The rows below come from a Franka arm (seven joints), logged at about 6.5 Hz.
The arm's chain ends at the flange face. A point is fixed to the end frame.
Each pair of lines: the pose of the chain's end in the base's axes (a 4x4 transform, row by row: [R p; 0 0 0 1], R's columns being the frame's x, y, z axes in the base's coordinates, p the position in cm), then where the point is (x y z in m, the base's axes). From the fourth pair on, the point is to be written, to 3 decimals.
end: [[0.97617, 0.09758, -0.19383, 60.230], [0.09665, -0.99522, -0.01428, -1.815], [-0.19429, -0.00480, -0.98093, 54.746], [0, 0, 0, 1]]
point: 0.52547 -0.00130 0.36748
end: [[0.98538, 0.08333, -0.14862, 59.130], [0.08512, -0.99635, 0.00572, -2.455], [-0.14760, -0.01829, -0.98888, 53.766], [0, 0, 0, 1]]
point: 0.52310 -0.00341 0.35468
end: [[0.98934, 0.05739, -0.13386, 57.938], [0.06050, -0.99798, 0.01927, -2.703], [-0.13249, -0.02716, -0.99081, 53.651], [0, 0, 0, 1]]
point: 0.51445 -0.00232 0.35279
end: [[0.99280, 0.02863, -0.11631, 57.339], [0.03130, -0.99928, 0.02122, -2.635], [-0.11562, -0.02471, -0.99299, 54.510], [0, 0, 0, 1]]
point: 0.512 0.000 0.360
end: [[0.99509, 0.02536, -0.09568, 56.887], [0.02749, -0.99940, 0.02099, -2.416], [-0.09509, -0.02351, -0.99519, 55.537], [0, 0, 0, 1]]
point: 0.512 0.002 0.369
